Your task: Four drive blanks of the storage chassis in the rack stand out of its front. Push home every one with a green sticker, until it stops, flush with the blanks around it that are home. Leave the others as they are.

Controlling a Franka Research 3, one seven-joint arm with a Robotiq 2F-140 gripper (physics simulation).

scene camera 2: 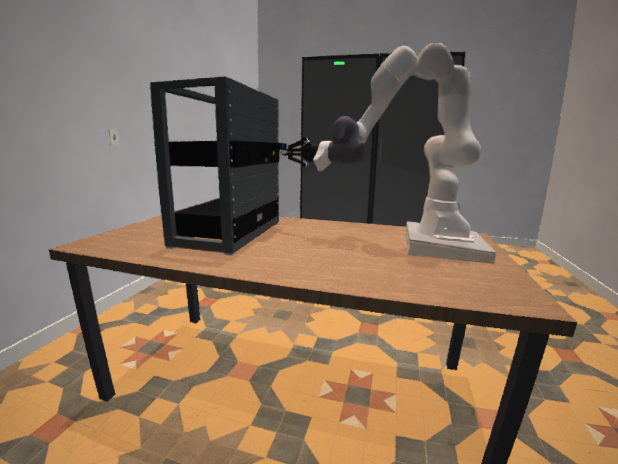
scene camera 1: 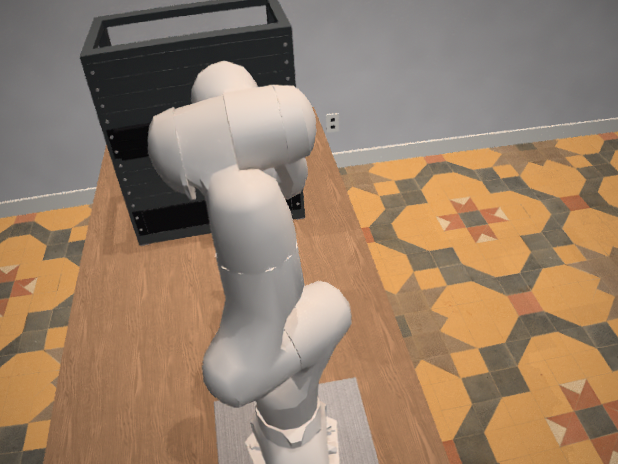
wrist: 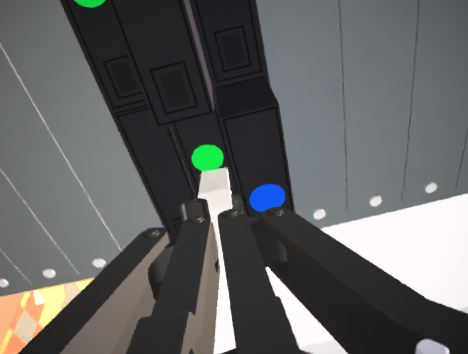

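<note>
The storage chassis (scene camera 1: 131, 142) (scene camera 2: 192, 153) sits midway up the rack (scene camera 1: 187, 45) (scene camera 2: 225, 190). My gripper (scene camera 2: 284, 152) (wrist: 217, 189) is shut and empty, its pale tips at the chassis front, just below the green sticker (wrist: 207, 157) of a middle-row blank. That blank looks about level with the blank to its left; exact contact is hard to tell. The blue-stickered blank (wrist: 256, 155) to its right stands out, showing its end face. Another green sticker (wrist: 90, 2) (scene camera 2: 266, 160) is cut off at the wrist view's top. A yellow sticker (scene camera 2: 273, 153) shows in scene camera 2. The arm hides most of the chassis in scene camera 1.
Grey panels (wrist: 320, 100) (scene camera 2: 254, 117) fill the rack front above and below the chassis. A lower black unit (scene camera 1: 175, 219) (scene camera 2: 255, 219) sits near the rack's bottom. The rack stands on the wooden table (scene camera 1: 135, 320) (scene camera 2: 320, 280). Dark cabinets (scene camera 2: 337, 195) stand behind the arm.
</note>
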